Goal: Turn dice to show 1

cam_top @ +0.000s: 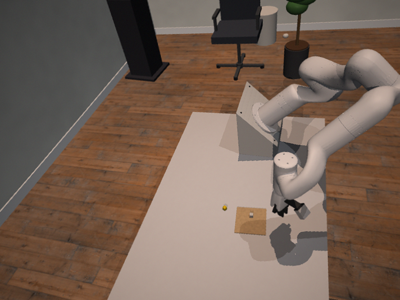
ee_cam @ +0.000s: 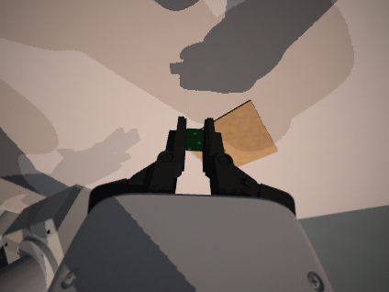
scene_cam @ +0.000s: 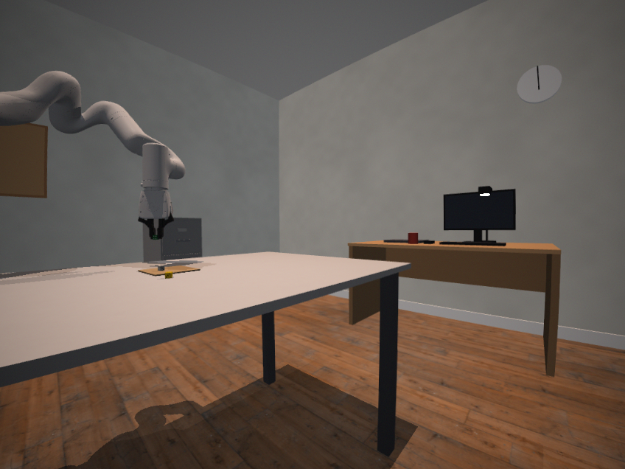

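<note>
Now: hand 10 mm past the white die, 140 mm to the left of it and 110 mm above it. From my hand the other things lie so: mat (10 mm ahead, 140 mm to the right, 120 mm below); yellow die (10 mm behind, 280 mm to the right, 110 mm below); green die (10 mm to the right, 10 mm below).
</note>
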